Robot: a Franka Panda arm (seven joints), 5 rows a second.
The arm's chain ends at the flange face. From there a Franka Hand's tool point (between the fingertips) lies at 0.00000 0.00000 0.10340 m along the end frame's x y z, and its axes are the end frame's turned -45 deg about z.
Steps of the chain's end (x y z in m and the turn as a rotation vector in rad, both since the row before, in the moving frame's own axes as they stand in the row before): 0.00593, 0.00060, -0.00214, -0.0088, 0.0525, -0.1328; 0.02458, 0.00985, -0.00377, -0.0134, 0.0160, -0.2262; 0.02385, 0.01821, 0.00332, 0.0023, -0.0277, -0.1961; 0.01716, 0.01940, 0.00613, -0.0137, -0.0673, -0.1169; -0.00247, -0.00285, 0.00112, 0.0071, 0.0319, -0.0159; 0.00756, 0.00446, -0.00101, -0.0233, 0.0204, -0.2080
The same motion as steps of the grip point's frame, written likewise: 0.00725, 0.00887, -0.00229, -0.0433, 0.0309, -0.1328; 0.01085, 0.02646, -0.00379, -0.0208, 0.0018, -0.2262; 0.00193, 0.02774, 0.00328, 0.0212, -0.0180, -0.1961; -0.00772, 0.02229, 0.00589, 0.0379, -0.0573, -0.1169; 0.00313, -0.00197, 0.00106, -0.0175, 0.0276, -0.0159; 0.00231, 0.01169, -0.00106, -0.0309, -0.0021, -0.2080
